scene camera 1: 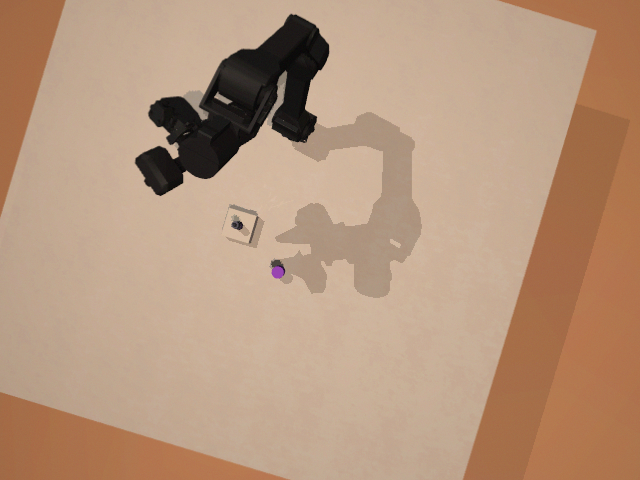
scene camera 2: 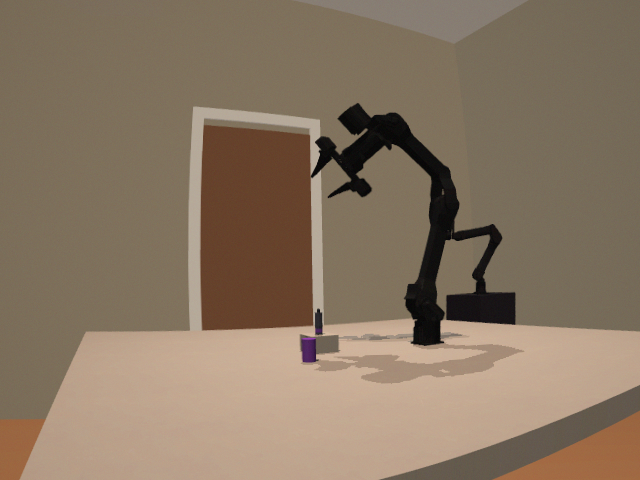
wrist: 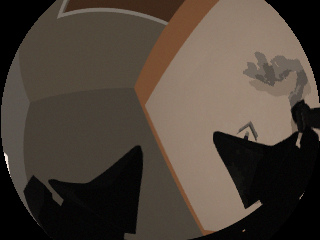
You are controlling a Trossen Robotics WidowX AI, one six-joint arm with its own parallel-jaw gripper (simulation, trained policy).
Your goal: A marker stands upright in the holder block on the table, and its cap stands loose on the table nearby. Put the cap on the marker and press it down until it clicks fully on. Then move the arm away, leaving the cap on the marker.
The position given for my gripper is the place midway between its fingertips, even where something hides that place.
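Note:
My gripper (scene camera 1: 161, 176) is visible; the wrist view shows the gripper (wrist: 178, 143) too, as does scene camera 2, with the gripper (scene camera 2: 319, 187).

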